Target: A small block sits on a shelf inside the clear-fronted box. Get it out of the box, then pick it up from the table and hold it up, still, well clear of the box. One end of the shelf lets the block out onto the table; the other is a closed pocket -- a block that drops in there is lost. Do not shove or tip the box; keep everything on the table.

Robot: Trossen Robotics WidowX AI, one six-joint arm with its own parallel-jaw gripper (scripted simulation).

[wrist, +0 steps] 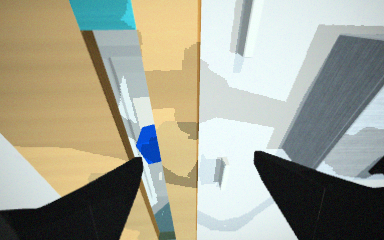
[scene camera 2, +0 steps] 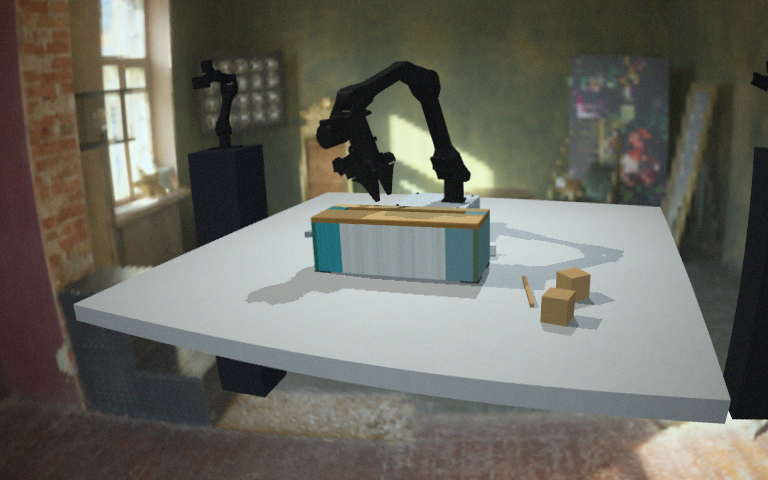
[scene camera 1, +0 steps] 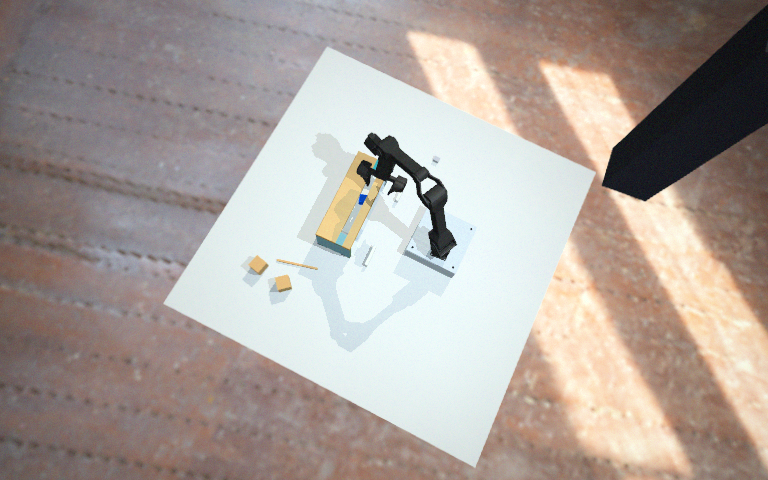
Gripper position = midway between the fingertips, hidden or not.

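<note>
There is a long box in the scene, and I see it at point(scene camera 2: 441, 243), at point(scene camera 1: 342, 226) and at point(wrist: 85, 85). My own gripper is visible too: I find it at point(scene camera 2: 383, 198), at point(scene camera 1: 378, 190) and, from the wrist, at point(wrist: 198, 159).
</note>
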